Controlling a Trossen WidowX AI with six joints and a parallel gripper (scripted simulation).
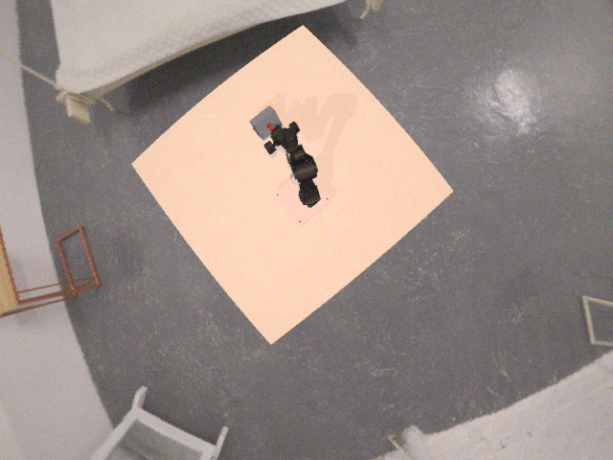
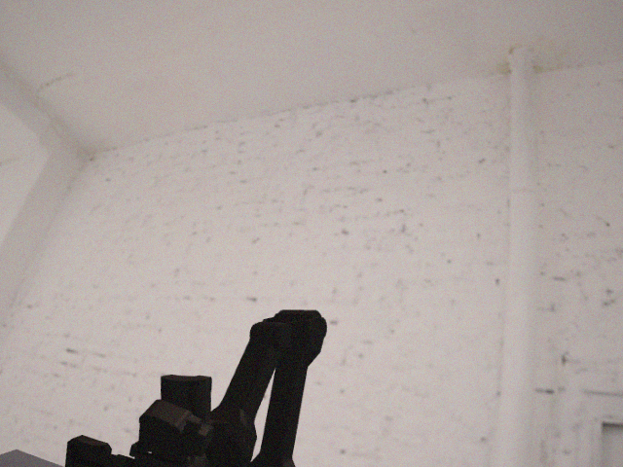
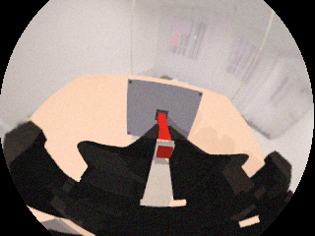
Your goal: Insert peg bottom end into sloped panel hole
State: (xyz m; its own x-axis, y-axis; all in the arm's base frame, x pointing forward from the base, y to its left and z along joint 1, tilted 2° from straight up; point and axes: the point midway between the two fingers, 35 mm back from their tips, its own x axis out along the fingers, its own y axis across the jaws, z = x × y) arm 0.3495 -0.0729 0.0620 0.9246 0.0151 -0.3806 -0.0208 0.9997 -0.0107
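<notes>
Now: the grey sloped panel 60 mm ahead of my gripper tip and 30 mm below it. Also, from my gripper tip: red peg: 20 mm behind, 10 mm above.
</notes>
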